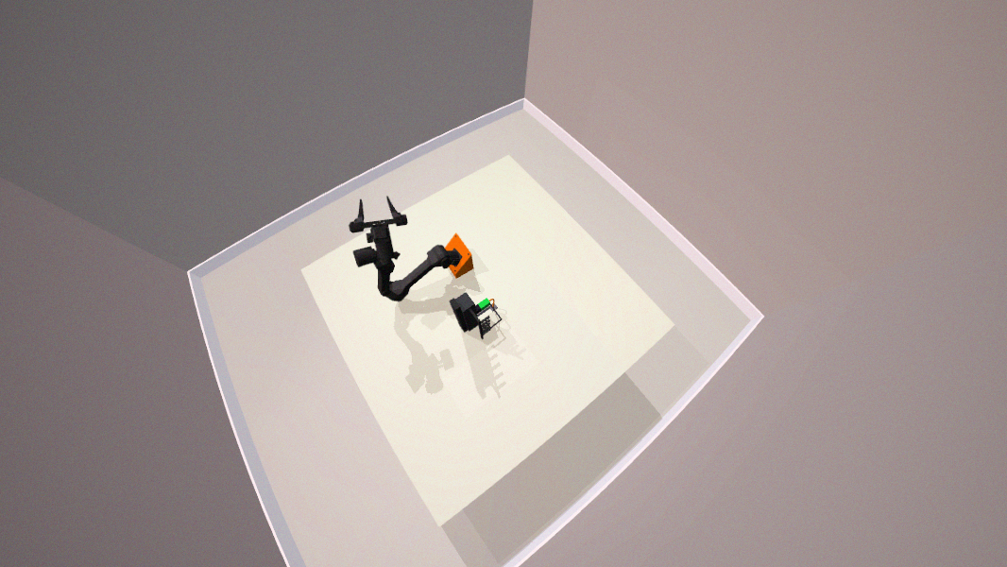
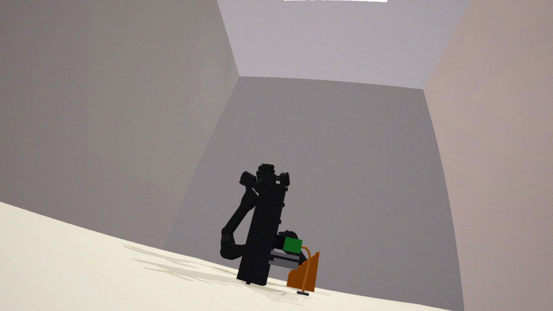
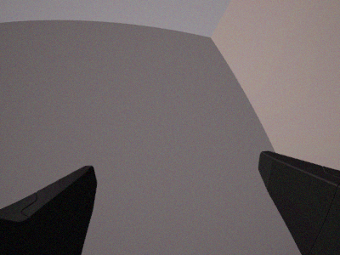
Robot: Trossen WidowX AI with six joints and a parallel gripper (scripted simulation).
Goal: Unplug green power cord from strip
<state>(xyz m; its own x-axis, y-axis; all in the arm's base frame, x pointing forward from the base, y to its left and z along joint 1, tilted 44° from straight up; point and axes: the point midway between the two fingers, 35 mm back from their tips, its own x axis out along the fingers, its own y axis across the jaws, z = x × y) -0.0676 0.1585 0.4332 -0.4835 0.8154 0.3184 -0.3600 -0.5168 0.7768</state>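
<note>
Right now the green plug is 400 mm ahead of my gripper tip, 120 mm to the left of it and 400 mm below it.
</note>
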